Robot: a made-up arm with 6 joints. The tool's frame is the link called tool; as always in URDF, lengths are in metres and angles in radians.
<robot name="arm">
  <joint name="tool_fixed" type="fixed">
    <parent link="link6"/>
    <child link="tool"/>
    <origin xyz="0.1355 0.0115 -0.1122" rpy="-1.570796 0 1.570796"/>
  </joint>
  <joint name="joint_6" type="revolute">
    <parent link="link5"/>
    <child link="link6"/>
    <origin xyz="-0.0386 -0.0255 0.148" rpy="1.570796 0 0"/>
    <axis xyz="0 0 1"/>
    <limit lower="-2.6" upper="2.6" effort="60" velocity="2.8"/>
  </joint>
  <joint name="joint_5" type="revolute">
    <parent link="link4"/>
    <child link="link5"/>
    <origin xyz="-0.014 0.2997 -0.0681" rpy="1.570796 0 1.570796"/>
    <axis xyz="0 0 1"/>
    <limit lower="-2.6" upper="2.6" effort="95" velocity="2.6"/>
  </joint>
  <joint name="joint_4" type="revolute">
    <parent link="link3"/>
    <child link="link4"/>
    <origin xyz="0.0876 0.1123 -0.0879" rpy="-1.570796 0 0"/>
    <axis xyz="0 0 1"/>
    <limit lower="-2.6" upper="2.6" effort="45" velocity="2.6"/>
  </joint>
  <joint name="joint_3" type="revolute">
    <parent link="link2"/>
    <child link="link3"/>
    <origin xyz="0.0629 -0.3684 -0.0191" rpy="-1.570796 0 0"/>
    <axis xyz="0 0 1"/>
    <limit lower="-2.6" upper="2.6" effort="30" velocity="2.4"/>
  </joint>
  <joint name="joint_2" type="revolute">
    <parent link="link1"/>
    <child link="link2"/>
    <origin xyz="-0.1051 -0.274 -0.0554" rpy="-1.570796 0 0"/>
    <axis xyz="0 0 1"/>
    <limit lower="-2.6" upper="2.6" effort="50" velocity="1.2"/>
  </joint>
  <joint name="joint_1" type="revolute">
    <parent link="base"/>
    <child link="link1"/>
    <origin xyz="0 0 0.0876" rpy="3.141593 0 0"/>
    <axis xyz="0 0 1"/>
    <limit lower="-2.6" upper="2.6" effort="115" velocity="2.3"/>
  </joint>
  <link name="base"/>
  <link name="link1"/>
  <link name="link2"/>
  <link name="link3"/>
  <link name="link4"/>
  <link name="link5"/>
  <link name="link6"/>
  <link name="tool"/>
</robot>
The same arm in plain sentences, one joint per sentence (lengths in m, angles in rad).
The arm has six revolute joints in a row. What follows holds with every joint at zero, and every direction is one of the base frame's.
Joint 1 is mounted 0.0876 m along +z from the base frame's origin and rotates about -z, from -2.6 to 2.6 rad.
Joint 2 is mounted 0.1051 m along -x and 0.274 m along +y and 0.0554 m along +z from joint 1 and rotates about -y, from -2.6 to 2.6 rad.
Joint 3 is mounted 0.0629 m along +x and 0.0191 m along +y and 0.3684 m along -z from joint 2 and rotates about +z, from -2.6 to 2.6 rad.
Joint 4 is mounted 0.0876 m along +x and 0.1123 m along +y and 0.0879 m along -z from joint 3 and rotates about +y, from -2.6 to 2.6 rad.
Joint 5 is mounted 0.014 m along -x and 0.0681 m along -y and 0.2997 m along -z from joint 4 and rotates about +x, from -2.6 to 2.6 rad.
Joint 6 is mounted 0.148 m along +x and 0.0255 m along -y and 0.0386 m along +z from joint 5 and rotates about -y, from -2.6 to 2.6 rad.
The tool frame, which is the frame that the pose is given for, is mounted 0.0115 m along +x and 0.1122 m along +y and 0.1355 m along -z from joint 6; its axes are the base frame's turned by roll 0, pitch 0 and yaw 0 rad (as in URDF: about the fixed x, then y, then z).

